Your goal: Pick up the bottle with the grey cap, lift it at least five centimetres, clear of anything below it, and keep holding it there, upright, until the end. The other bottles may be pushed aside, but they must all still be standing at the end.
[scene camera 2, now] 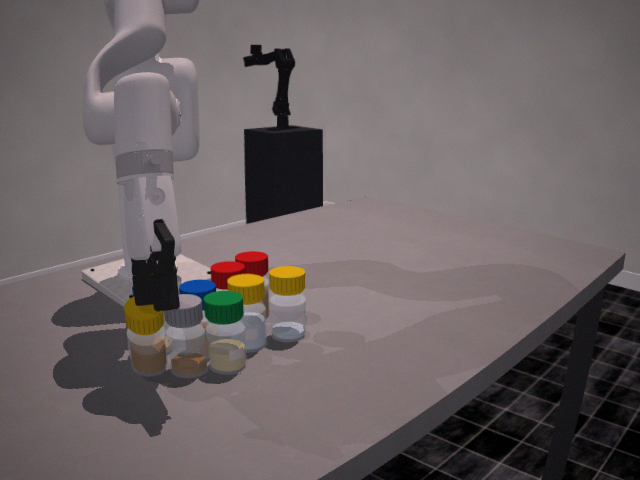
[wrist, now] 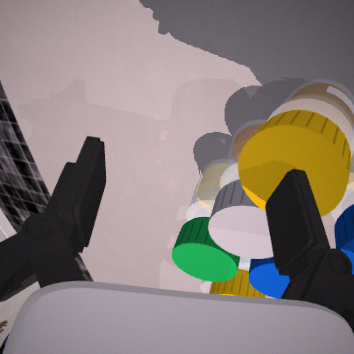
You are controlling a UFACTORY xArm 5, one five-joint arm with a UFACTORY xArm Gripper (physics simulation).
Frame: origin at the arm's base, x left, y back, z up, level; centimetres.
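Seen in the pictures: gripper, fingertip midpoint: (scene camera 2: 156, 307) (wrist: 193, 173).
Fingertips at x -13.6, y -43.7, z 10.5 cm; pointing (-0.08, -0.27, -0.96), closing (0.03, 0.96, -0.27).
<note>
Pixels of each thing's middle, then the offset from my fingertips to it. "spot": a spot on its surface instead. Level surfaces: height alone.
- grey-capped bottle, body centre: (wrist: 256, 182) (scene camera 2: 185, 336) dx +5.3, dy +4.2, dz -7.0 cm
- yellow-capped bottle, body centre: (wrist: 307, 137) (scene camera 2: 146, 336) dx -0.1, dy +5.9, dz -6.5 cm
- green-capped bottle, body centre: (wrist: 216, 215) (scene camera 2: 225, 332) dx +10.7, dy +2.3, dz -7.0 cm
- blue-capped bottle, body centre: (wrist: 285, 229) (scene camera 2: 200, 319) dx +9.6, dy +8.5, dz -7.0 cm
- blue cap, surface spot: (wrist: 346, 230) spot: dx +3.0, dy +9.8, dz -2.6 cm
- table, its level: dz -12.3 cm
The grey-capped bottle (scene camera 2: 187, 341) (wrist: 239, 227) stands upright in the front row, with a little brown content. A yellow-capped bottle (scene camera 2: 144, 317) (wrist: 307, 150) stands close on one side of it and a green-capped bottle (scene camera 2: 223, 308) (wrist: 206, 260) on the other. My gripper (scene camera 2: 157, 303) (wrist: 193, 173) is open and empty, at about cap height or a little above, behind the front row in the scene view. In the wrist view the right finger overlaps the yellow cap and the edge of the grey cap; the left finger is over bare table.
A blue-capped bottle (scene camera 2: 197, 291) (wrist: 267, 276) stands behind the grey-capped one. Another blue cap (wrist: 346, 230) shows at the wrist view's right edge. Two red-capped bottles (scene camera 2: 227, 273) (scene camera 2: 251, 262) and two yellow-capped bottles (scene camera 2: 246, 288) (scene camera 2: 287, 280) stand further right and back on the table (scene camera 2: 413, 320).
</note>
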